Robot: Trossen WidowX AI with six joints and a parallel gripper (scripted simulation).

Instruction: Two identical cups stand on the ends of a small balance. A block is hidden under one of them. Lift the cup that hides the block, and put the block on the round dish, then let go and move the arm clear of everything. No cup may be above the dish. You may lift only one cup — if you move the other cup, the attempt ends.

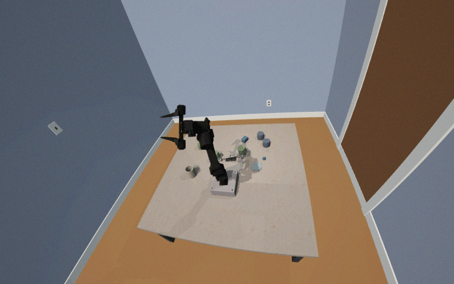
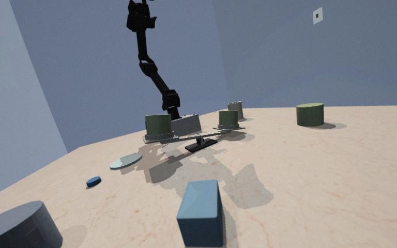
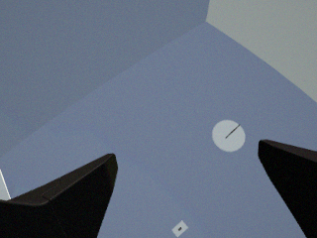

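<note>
The pale green block is 520 mm ahead of my gripper tip, 30 mm to the right of it and 750 mm below it. The rest, counted from my gripper tip: balance: 510 mm ahead, 160 mm to the right, 750 mm below; then beige cup: 350 mm ahead, 200 mm to the left, 750 mm below; then pale blue round dish: 380 mm ahead, 390 mm to the right, 790 mm below.
</note>
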